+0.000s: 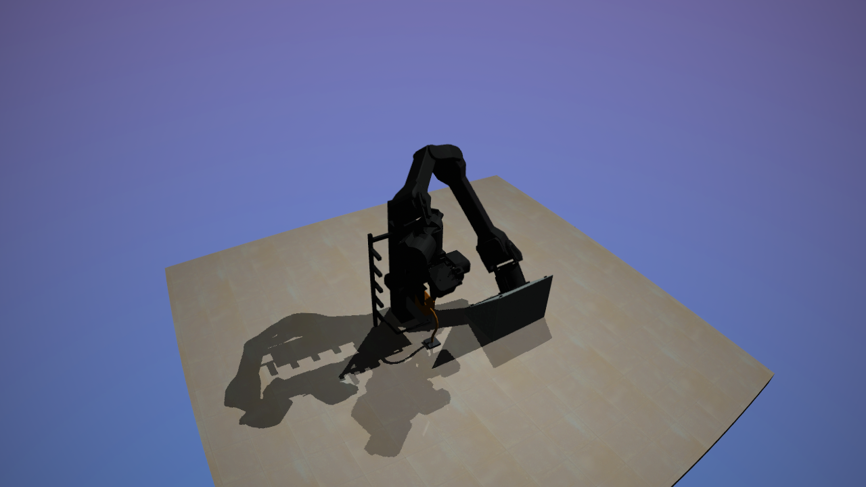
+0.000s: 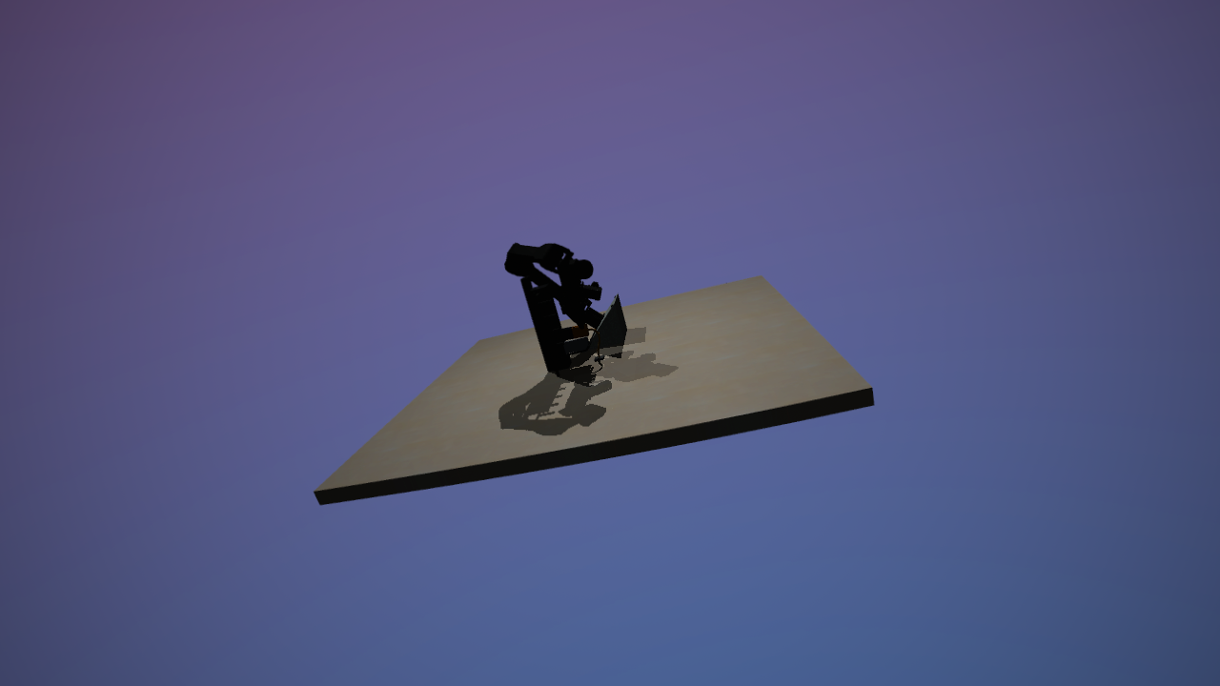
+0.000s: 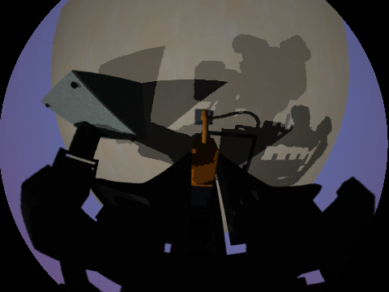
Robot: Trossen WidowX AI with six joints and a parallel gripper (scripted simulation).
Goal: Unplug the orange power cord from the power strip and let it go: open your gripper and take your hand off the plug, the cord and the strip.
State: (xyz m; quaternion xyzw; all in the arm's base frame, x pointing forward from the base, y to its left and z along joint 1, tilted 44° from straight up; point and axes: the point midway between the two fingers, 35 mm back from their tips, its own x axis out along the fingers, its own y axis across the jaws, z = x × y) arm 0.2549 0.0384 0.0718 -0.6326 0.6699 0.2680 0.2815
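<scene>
The grey anchor block is 110 mm below my gripper tip and 20 mm to the left of it. Round my gripper tip: orange plug 30 mm to the right.
</scene>
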